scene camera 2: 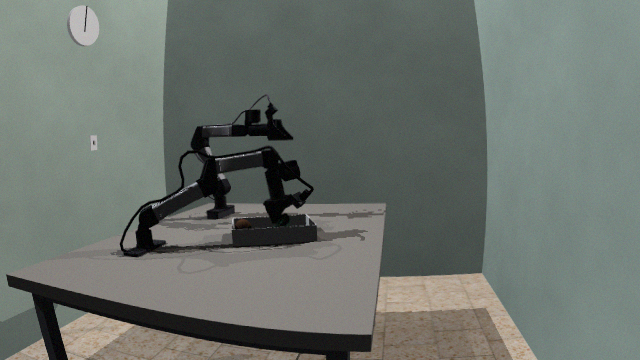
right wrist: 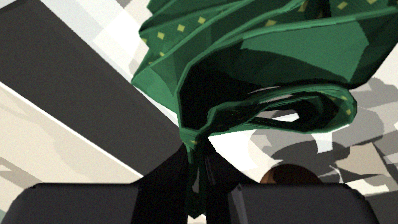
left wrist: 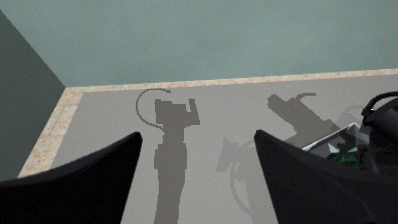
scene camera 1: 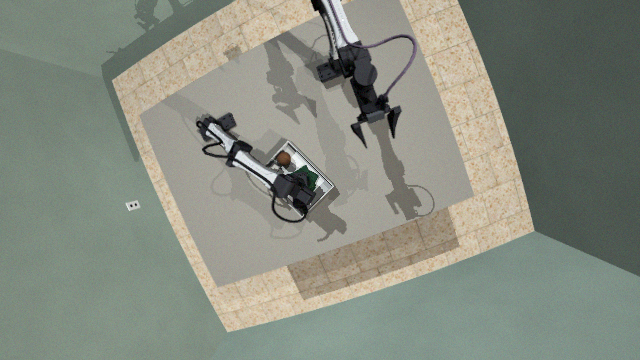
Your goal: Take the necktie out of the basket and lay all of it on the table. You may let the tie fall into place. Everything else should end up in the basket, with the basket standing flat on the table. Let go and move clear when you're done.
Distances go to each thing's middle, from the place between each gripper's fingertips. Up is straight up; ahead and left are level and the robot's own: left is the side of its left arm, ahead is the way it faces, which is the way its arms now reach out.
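The basket (scene camera 2: pixel 302 228) is 1 cm ahead of my right hand, 5 cm to the right of it and 3 cm below it. Counted from my right hand as well, the brown ball (right wrist: pixel 285 173) is 7 cm to the right, 11 cm behind and 1 cm below.
From my left hand, the basket is 380 mm to the right, 360 mm below and 20 mm ahead, and the brown ball is 390 mm to the right, 340 mm below and 90 mm behind.
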